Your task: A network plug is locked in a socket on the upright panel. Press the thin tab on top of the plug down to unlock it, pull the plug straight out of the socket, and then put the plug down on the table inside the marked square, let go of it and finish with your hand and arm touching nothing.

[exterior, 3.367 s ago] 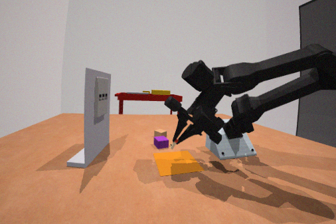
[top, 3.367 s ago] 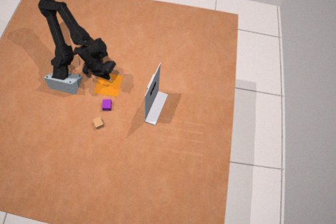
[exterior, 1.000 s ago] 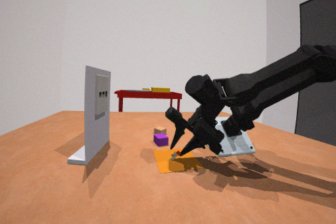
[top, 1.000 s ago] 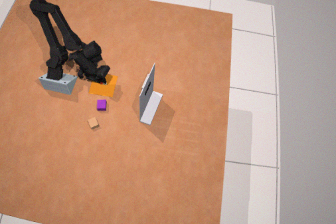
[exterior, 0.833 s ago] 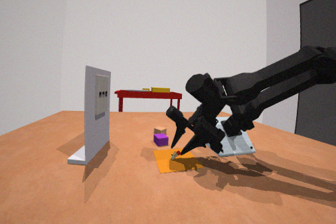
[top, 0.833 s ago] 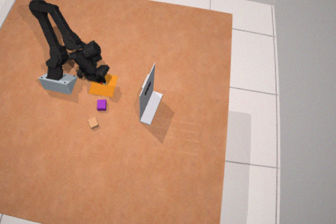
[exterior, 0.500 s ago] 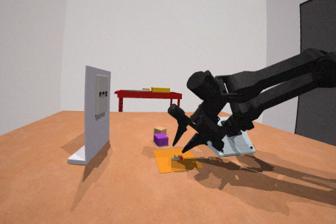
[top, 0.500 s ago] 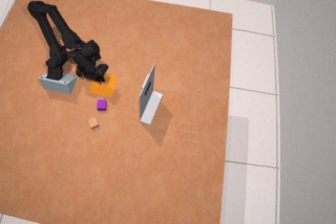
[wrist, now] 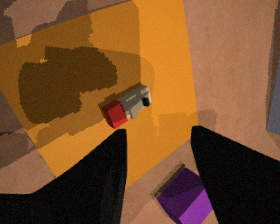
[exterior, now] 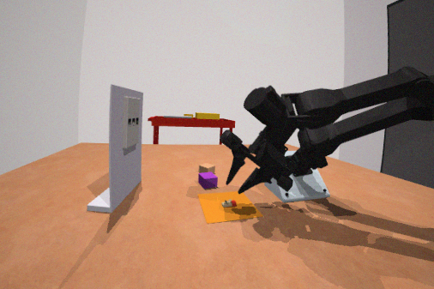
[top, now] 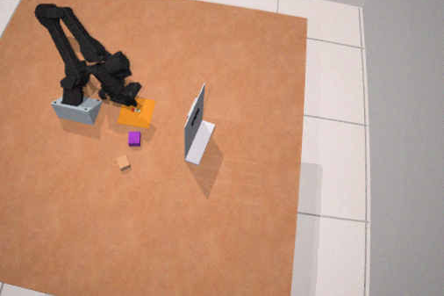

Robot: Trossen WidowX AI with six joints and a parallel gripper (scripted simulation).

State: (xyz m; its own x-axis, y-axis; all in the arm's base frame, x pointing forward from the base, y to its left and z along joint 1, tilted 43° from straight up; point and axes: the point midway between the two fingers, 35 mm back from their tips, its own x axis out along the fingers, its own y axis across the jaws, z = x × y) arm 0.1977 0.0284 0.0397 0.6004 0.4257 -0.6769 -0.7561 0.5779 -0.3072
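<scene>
The network plug lies 10 mm ahead of my gripper tip and 30 mm below it. Round my gripper tip: upright grey panel: 250 mm ahead, 80 mm to the right, 80 mm above; orange marked square: 10 mm ahead, 40 mm below.
</scene>
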